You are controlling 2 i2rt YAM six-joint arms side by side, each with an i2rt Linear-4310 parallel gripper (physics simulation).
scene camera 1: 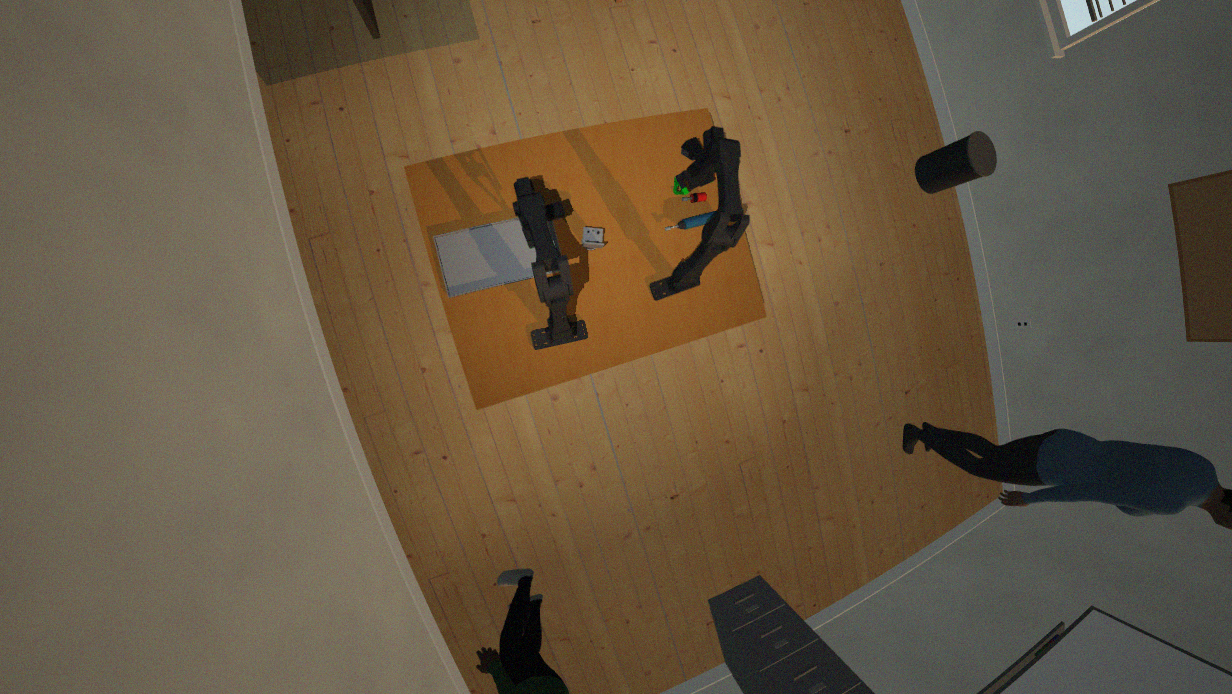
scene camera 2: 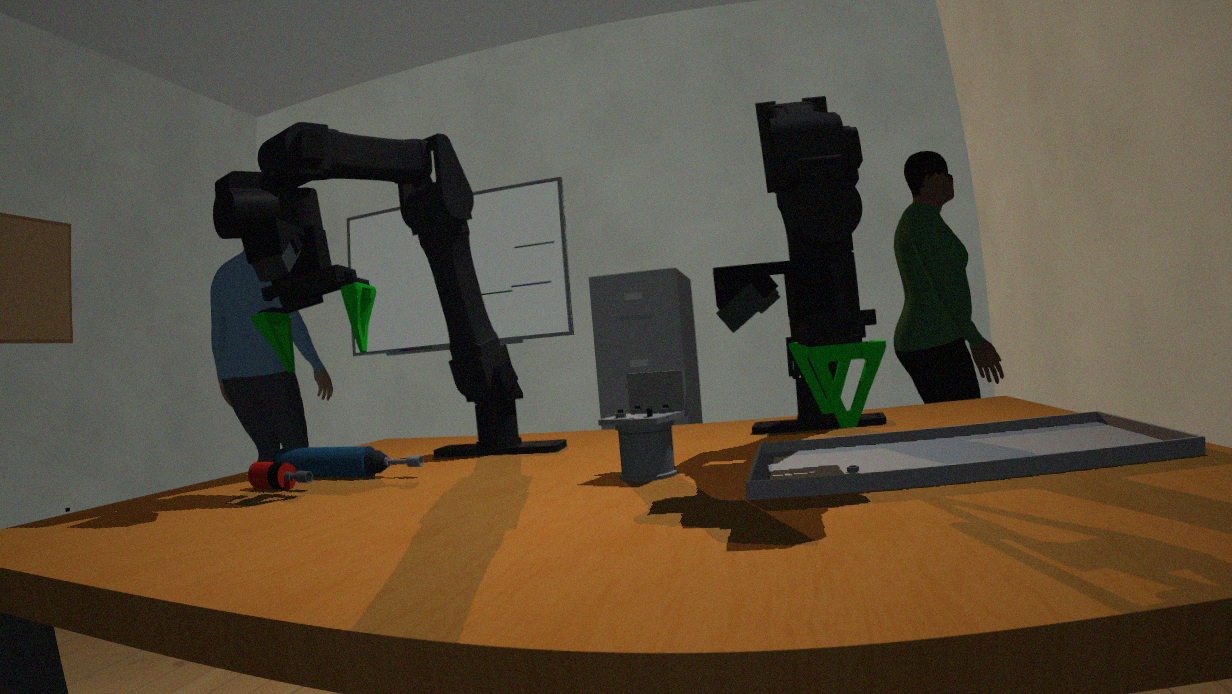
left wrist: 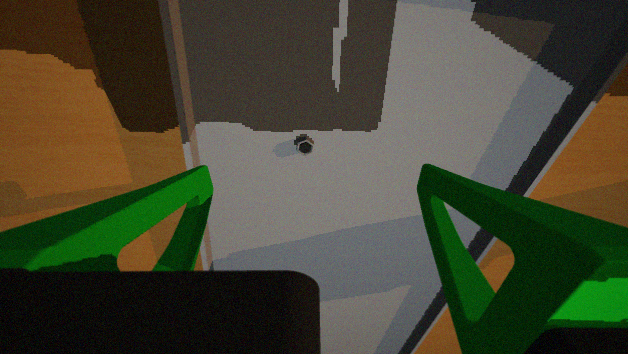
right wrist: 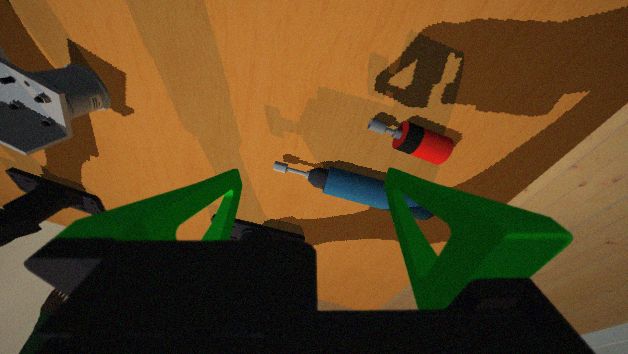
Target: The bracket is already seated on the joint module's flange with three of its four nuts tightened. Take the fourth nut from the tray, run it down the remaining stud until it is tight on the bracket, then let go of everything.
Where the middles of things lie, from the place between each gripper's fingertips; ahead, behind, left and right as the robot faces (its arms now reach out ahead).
I see my right gripper 130 mm above the blue nut driver [scene camera 2: 358,461], 110 mm past it and 50 mm to the left of it. Also, from my right hand: grey tray [scene camera 2: 930,452] (670 mm to the left, 150 mm below, 50 mm ahead).
The grey tray is 13 cm to the left of my left hand, 5 cm below it and 2 cm behind it. The rest, counted from my left hand: blue nut driver (59 cm to the right, 17 cm behind, 3 cm below).
